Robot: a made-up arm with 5 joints.
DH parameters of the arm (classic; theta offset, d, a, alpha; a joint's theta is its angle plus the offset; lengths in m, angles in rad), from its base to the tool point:
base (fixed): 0 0 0.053 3.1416
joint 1: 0 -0.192 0.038 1.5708
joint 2: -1.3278 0 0.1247 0
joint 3: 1.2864 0 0.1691 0
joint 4: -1.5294 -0.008 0 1.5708
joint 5: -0.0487 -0.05 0 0
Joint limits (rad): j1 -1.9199..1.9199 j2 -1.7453..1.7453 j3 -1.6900..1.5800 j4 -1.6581..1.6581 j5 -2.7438..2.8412
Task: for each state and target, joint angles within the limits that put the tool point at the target. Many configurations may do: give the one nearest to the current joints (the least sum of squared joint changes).
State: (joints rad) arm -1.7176 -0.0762 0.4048 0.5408 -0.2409
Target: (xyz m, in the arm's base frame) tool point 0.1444 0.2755 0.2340
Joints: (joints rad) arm -1.2780 0.1647 0.1196 0.4053 -0.2409
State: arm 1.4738 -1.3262 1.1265 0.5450 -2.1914
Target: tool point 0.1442 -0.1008 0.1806
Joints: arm 0.7765 -1.0776 1.4527 0.5440 -2.1914
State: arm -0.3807 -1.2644 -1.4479 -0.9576 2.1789
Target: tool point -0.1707 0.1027 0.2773
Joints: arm 0.4629 -1.1206 -1.6900 -1.3539 2.1789
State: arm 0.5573 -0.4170 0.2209 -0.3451 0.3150
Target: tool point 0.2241 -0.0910 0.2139
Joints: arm 0.4475 -0.5772 1.1061 -0.1883 0.3150
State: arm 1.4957 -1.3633 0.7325 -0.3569 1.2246
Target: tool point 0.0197 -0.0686 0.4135
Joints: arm 1.9176 -1.2998 0.5853 -0.3699 1.2246
